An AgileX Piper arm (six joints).
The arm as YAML. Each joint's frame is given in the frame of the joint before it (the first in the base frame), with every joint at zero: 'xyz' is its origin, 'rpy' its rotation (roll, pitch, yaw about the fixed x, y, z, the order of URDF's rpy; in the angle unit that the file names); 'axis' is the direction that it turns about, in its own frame. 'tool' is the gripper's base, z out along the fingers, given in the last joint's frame.
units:
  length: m
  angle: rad
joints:
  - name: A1
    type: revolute
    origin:
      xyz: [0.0, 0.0, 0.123]
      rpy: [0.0, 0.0, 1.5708]
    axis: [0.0, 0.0, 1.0]
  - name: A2
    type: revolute
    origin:
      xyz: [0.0, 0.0, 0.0]
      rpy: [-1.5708, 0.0, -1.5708]
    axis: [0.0, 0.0, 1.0]
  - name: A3
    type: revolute
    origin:
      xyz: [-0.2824, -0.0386, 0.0]
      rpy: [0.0, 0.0, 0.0]
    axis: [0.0, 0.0, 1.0]
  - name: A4
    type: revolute
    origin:
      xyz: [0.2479, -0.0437, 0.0]
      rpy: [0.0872, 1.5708, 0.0]
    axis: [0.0, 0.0, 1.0]
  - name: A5
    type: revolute
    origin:
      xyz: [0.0, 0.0, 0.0]
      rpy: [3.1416, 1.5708, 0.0]
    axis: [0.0, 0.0, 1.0]
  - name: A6
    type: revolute
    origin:
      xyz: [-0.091, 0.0, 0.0]
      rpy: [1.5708, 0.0, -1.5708]
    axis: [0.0, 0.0, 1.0]
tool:
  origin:
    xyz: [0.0, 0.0, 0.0]
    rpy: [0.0, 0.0, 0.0]
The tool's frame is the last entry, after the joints.
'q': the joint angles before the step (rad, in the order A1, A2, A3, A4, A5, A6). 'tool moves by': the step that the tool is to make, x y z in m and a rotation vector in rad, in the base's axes. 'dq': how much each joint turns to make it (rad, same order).
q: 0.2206, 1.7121, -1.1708, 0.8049, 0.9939, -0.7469
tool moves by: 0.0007, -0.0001, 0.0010, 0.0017, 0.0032, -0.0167
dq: -0.0002, -0.0014, -0.0021, 0.0001, -0.0056, 0.0169
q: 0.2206, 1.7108, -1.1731, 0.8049, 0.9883, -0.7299
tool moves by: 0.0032, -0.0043, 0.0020, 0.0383, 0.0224, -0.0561
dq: -0.0207, 0.0002, -0.0001, 0.0406, -0.0006, 0.0232
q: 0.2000, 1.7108, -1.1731, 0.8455, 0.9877, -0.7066
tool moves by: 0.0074, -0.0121, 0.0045, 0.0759, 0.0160, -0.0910
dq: -0.0512, 0.0000, 0.0000, 0.0849, 0.0000, 0.0040
